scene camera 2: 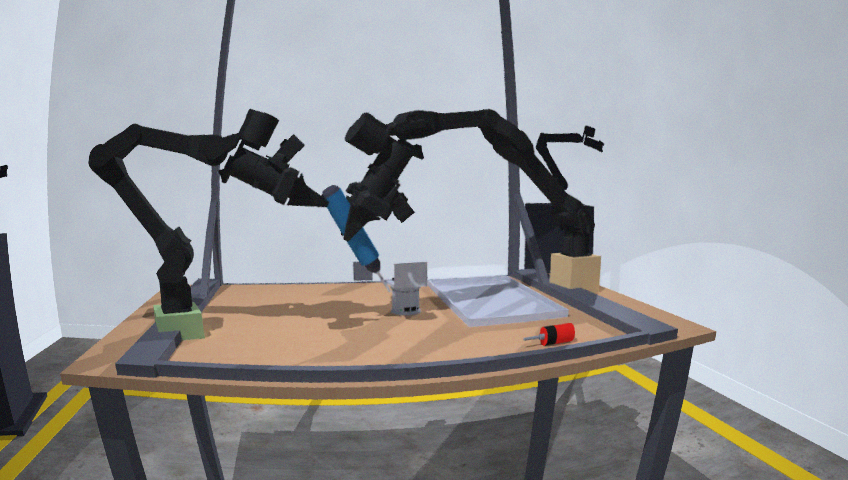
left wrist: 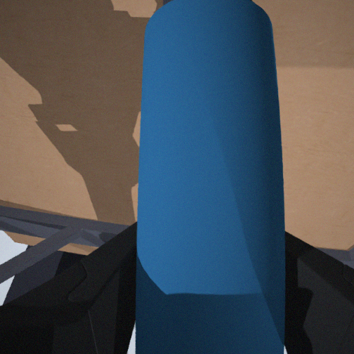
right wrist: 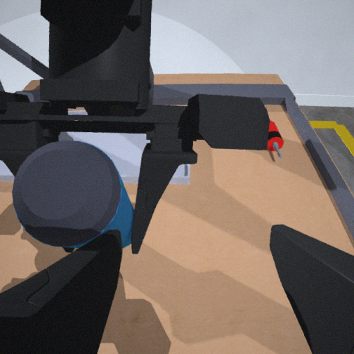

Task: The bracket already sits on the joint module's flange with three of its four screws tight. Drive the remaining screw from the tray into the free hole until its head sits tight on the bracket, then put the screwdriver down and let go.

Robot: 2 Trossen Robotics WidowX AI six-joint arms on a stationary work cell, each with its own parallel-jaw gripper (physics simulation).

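Places are measured from the left arm's base along level axes (x right, y back, z down), in centimetres.
Pixels of known places: left gripper, between the fingertips: (scene camera 2: 343, 238); right gripper, between the fingertips: (scene camera 2: 327, 204); left arm's base, origin of its link: (scene camera 2: 576, 254); right arm's base, origin of its link: (scene camera 2: 176, 308).
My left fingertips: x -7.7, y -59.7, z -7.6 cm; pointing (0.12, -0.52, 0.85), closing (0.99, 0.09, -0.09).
Observation:
Ahead of a thing's pixels: the offset from my left fingertips to its top centre. "pt": to the spot under its first point.
A blue screwdriver @[pt dy +3.3, dx -2.1, dz +1.7 cm] (scene camera 2: 363, 247) (left wrist: 210, 150) (right wrist: 67, 192) hangs tilted, its shaft pointing down at the left side of the grey bracket (scene camera 2: 410, 274), which sits on the joint module @[dy +14.3, dx +6.7, dz +10.6 cm] (scene camera 2: 405, 302). Whether the tip touches a screw is too small to tell. My left gripper (scene camera 2: 347, 233) (left wrist: 203, 232) is shut on the blue screwdriver's handle. My right gripper (scene camera 2: 326, 202) (right wrist: 196, 238) is open with nothing between its fingers; one finger is close beside the handle's capped top end. The bracket does not show in either wrist view. The tray @[dy +35.9, dx +9.5, dz +15.4 cm] (scene camera 2: 517, 317) (right wrist: 186, 175) lies behind the module; no screw can be made out.
A red screwdriver @[dy +29.0, dx -27.0, dz +13.6 cm] (scene camera 2: 558, 334) (right wrist: 275, 144) lies on the table near the front right in the scene view. A dark frame (scene camera 2: 333, 372) runs along the table's edges, with upright posts at the back. My two arms reach close together above the middle.

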